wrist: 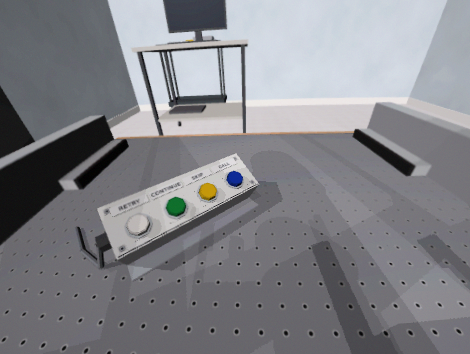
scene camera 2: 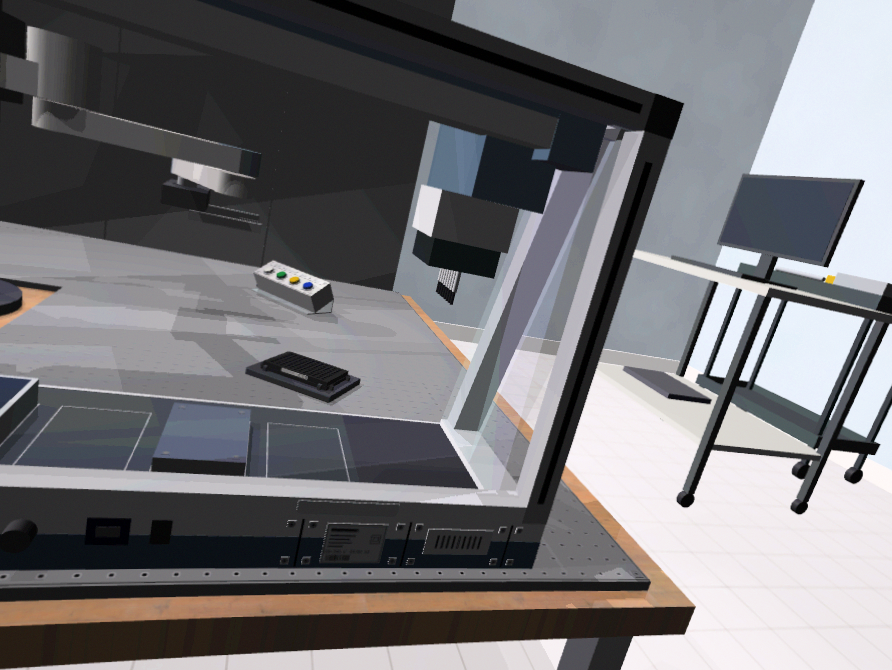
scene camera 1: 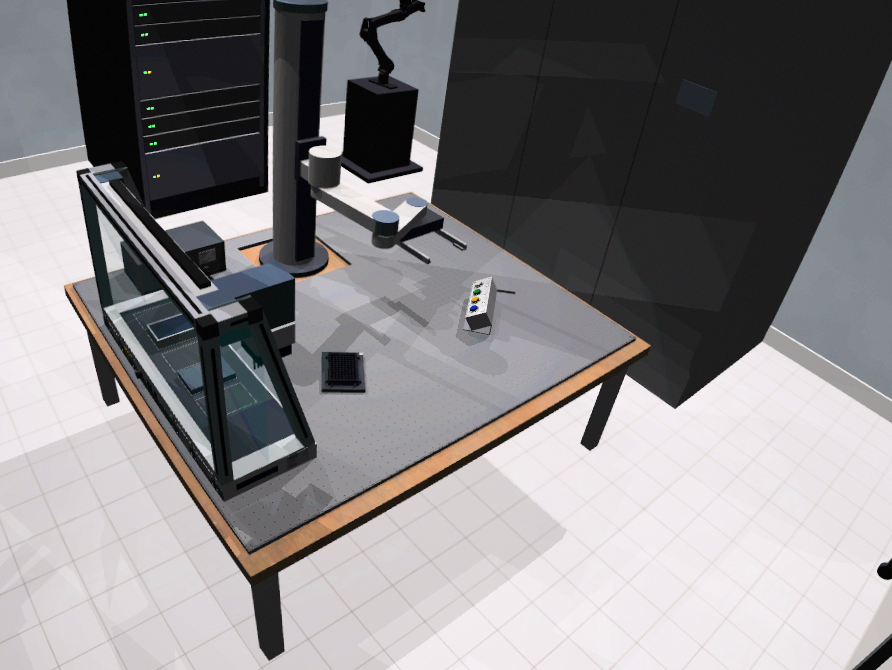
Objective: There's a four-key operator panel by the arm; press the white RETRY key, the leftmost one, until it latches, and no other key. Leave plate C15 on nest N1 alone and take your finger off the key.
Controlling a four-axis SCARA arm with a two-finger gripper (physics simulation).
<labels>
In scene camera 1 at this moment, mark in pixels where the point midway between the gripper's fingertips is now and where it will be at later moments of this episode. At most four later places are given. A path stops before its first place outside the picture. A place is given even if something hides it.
My gripper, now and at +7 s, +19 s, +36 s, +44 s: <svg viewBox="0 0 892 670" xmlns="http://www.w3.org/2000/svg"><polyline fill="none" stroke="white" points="447,254 470,263 453,272 454,265 453,271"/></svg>
</labels>
